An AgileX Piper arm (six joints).
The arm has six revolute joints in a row. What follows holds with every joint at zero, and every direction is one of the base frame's. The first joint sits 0.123 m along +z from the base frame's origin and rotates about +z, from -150 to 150 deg. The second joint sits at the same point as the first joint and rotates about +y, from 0 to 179.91 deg. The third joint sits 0.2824 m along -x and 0.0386 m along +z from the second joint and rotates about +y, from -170 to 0 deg. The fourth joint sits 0.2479 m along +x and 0.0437 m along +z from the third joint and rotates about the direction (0.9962, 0, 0.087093), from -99.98 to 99.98 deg. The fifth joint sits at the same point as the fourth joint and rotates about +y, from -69.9 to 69.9 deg. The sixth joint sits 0.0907 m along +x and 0.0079 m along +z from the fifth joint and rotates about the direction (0.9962, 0, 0.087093), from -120 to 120 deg. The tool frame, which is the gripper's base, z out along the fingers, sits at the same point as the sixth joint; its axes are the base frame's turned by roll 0, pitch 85.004 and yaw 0 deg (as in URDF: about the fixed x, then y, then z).
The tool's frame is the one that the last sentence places.
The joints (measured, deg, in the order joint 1, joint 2, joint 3, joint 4, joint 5, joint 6), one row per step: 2.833 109.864 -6.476 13.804 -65.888 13.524; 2.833 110.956 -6.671 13.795 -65.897 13.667; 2.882 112.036 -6.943 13.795 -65.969 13.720; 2.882 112.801 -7.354 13.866 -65.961 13.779; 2.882 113.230 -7.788 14.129 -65.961 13.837; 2.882 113.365 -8.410 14.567 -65.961 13.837; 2.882 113.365 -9.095 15.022 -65.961 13.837; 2.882 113.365 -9.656 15.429 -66.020 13.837; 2.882 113.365 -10.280 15.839 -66.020 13.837; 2.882 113.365 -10.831 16.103 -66.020 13.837; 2.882 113.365 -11.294 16.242 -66.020 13.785; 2.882 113.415 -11.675 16.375 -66.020 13.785; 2.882 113.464 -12.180 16.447 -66.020 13.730; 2.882 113.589 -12.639 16.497 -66.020 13.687; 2.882 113.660 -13.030 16.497 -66.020 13.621
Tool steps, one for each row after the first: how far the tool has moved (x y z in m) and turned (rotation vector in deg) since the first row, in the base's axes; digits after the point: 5 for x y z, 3 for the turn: 0.00010 0.00002 -0.00345 0.073 0.862 -0.068; 0.00061 0.00019 -0.00673 0.062 1.589 -0.046; 0.00200 0.00017 -0.00895 0.082 1.939 -0.149; 0.00379 -0.00011 -0.01002 0.086 1.921 -0.440; 0.00680 -0.00058 -0.00992 0.043 1.430 -0.872; 0.01026 -0.00104 -0.00926 0.012 0.742 -1.320; 0.01312 -0.00148 -0.00861 -0.026 0.120 -1.720; 0.01625 -0.00190 -0.00794 -0.045 -0.507 -2.126; 0.01904 -0.00213 -0.00734 -0.044 -1.059 -2.388; 0.02140 -0.00220 -0.00681 -0.073 -1.512 -2.499; 0.02329 -0.00229 -0.00655 -0.067 -1.843 -2.631; 0.02583 -0.00226 -0.00613 -0.088 -2.287 -2.675; 0.02808 -0.00222 -0.00604 -0.106 -2.612 -2.703; 0.03003 -0.00212 -0.00582 -0.138 -2.919 -2.670
